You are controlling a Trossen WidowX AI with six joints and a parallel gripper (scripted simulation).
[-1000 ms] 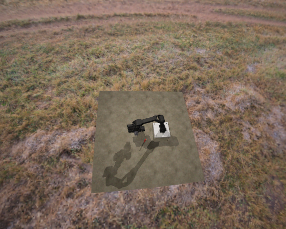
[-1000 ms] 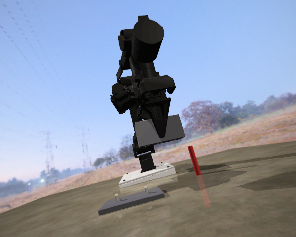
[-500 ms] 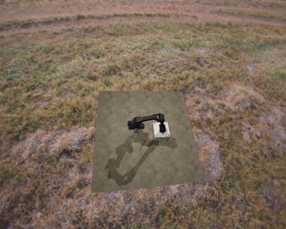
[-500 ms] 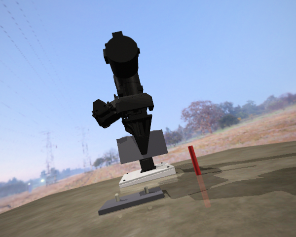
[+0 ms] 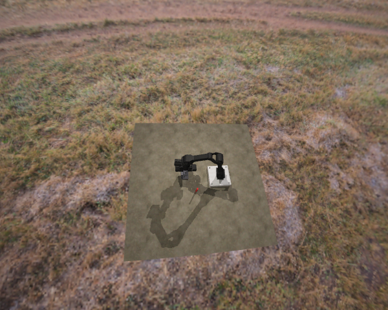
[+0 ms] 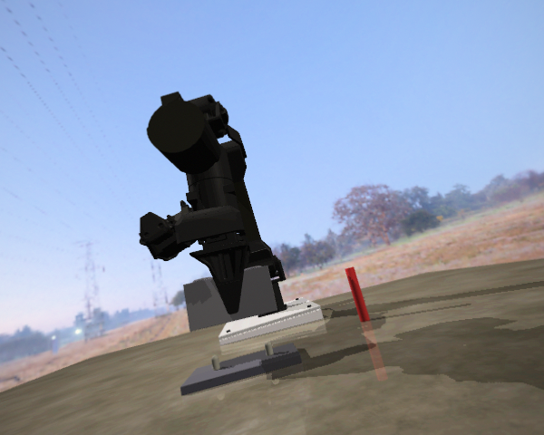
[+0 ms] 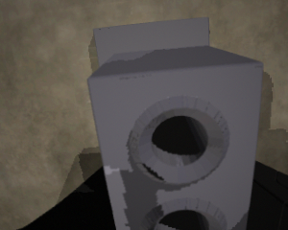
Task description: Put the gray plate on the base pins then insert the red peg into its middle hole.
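My gripper tip is 5 cm above the dark gray base. Round my gripper tip: gray plate (3 cm above); then red peg (16 cm to the left, 12 cm behind, 2 cm below).
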